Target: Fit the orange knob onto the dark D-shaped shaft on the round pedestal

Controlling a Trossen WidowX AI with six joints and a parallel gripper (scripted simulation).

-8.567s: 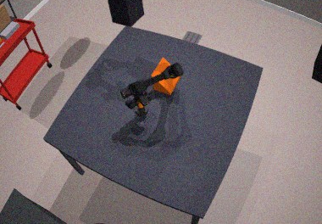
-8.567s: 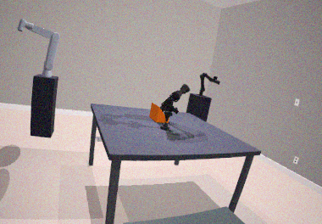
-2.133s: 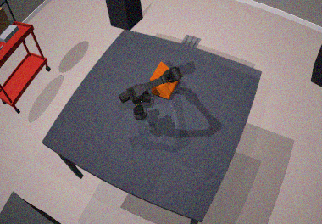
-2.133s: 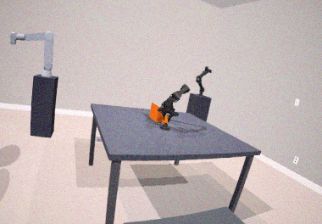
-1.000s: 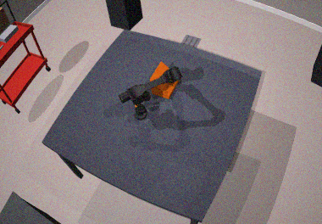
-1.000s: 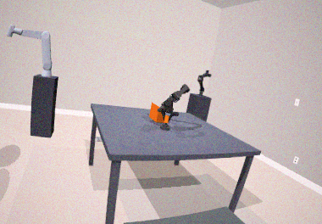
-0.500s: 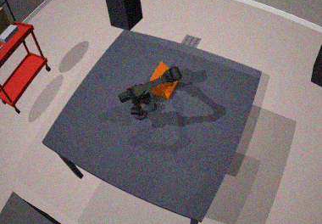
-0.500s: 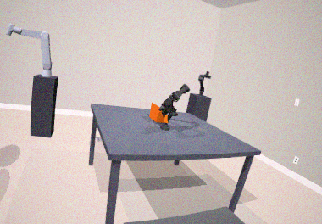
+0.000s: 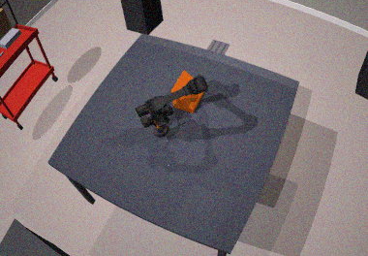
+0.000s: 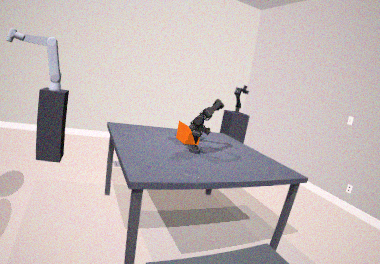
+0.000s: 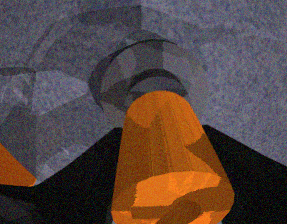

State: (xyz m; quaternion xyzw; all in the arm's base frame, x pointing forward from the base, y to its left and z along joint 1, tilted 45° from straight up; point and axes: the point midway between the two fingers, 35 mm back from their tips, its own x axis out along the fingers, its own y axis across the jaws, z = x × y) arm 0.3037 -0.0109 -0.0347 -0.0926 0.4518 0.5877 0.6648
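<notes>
The orange knob is 2 cm above my gripper tip. From my gripper tip the other things lie so: round pedestal (4 cm below).
</notes>
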